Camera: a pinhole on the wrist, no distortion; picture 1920 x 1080 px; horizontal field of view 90.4 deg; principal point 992.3 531.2 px. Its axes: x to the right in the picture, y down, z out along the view. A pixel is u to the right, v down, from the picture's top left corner.
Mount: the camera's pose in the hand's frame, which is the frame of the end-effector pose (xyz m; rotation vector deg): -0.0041 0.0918 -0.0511 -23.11 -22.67 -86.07
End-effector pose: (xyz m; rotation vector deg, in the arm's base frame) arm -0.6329 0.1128 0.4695 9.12 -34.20 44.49
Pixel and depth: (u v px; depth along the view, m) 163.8 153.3 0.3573
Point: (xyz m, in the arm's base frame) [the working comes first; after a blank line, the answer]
In the camera's frame: -0.3105 -0.1416 0.3573

-1.1422 0.3579 0.4304
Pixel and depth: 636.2 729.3 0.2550
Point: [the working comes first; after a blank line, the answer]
In the camera's frame: -0.0953 0.0530 0.2550

-0.8736 0.3114 0.5731
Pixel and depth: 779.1 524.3 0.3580
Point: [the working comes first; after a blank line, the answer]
In the camera's frame: -0.0801 -0.0026 0.3580

-0.9732 0.2688 0.6200
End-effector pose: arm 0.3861 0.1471 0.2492 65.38 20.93 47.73
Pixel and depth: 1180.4 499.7 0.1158
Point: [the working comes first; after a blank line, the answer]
In the camera's frame: 0.0228 -0.0038 0.1158

0.3700 0.1232 0.3887
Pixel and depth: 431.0 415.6 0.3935
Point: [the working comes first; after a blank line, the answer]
In the camera's frame: -0.2317 -0.0477 0.3935

0.2715 0.0670 0.7506
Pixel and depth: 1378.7 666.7 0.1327
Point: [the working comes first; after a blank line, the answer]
In the camera's frame: 0.0538 0.0189 0.1327

0.4117 0.1185 0.3878
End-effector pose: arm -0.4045 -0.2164 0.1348 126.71 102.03 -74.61
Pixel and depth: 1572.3 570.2 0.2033
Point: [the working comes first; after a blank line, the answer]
In the camera's frame: 0.1237 0.0083 0.2033

-0.4444 -0.3308 -0.0302
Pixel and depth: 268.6 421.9 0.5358
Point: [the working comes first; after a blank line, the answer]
In the camera's frame: -0.4067 -0.0614 0.5358

0.0449 -0.6338 -0.2862
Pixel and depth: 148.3 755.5 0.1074
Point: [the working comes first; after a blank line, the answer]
In the camera's frame: -0.0951 0.0253 0.1074

-0.2162 -0.2798 0.0214
